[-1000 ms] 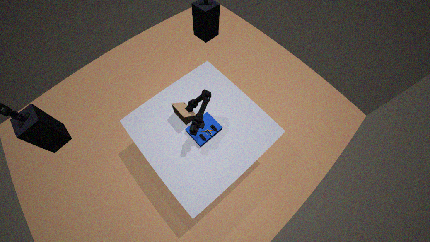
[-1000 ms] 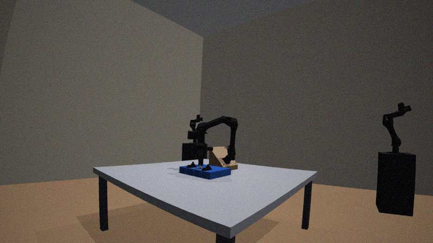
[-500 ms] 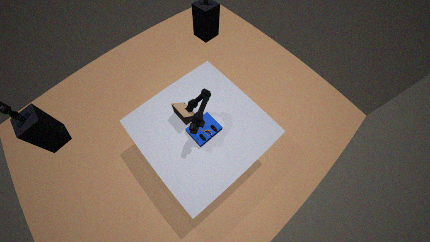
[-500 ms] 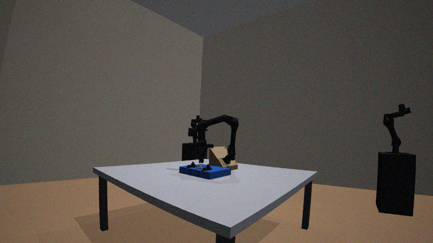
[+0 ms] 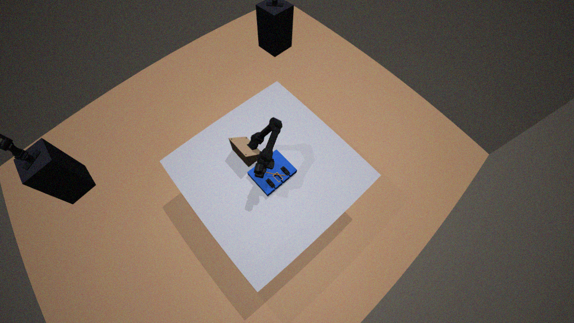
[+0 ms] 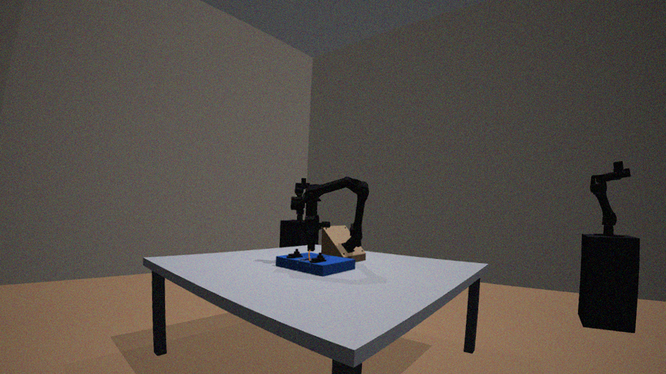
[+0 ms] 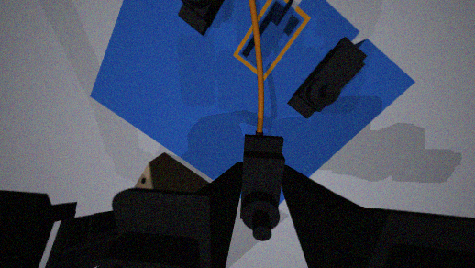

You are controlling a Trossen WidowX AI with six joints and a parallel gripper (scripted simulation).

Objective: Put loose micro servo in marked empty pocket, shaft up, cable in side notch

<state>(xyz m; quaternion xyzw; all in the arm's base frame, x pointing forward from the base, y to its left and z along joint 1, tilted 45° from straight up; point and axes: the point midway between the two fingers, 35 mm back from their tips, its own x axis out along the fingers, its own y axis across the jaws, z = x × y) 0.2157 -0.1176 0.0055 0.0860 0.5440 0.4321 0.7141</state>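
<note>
My gripper tip is 10 mm past the deck, 60 mm to the right of it and 100 mm above it.
</note>
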